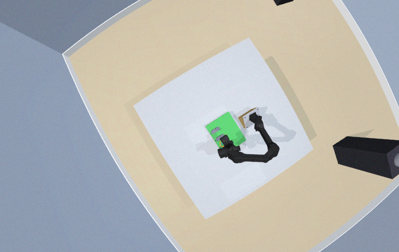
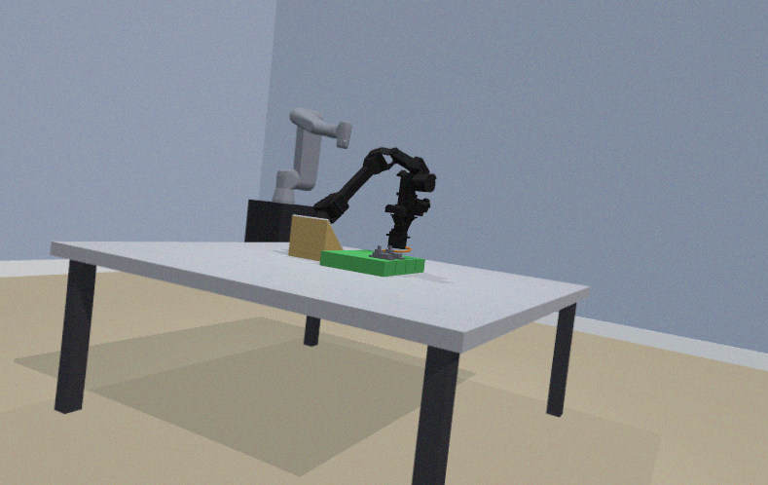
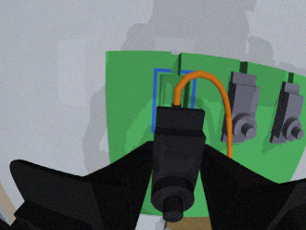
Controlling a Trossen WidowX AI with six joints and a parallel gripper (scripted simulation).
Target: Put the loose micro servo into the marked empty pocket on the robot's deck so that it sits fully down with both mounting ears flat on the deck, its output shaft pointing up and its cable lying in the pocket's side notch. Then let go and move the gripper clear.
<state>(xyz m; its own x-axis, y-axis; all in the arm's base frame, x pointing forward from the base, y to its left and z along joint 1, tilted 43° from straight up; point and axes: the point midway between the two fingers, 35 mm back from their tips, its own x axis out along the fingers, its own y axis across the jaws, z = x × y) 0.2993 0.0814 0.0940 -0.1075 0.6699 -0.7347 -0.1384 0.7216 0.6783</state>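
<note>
The green deck is 10 cm below my gripper tip, 9 cm to the right of it and 9 cm behind it.
</note>
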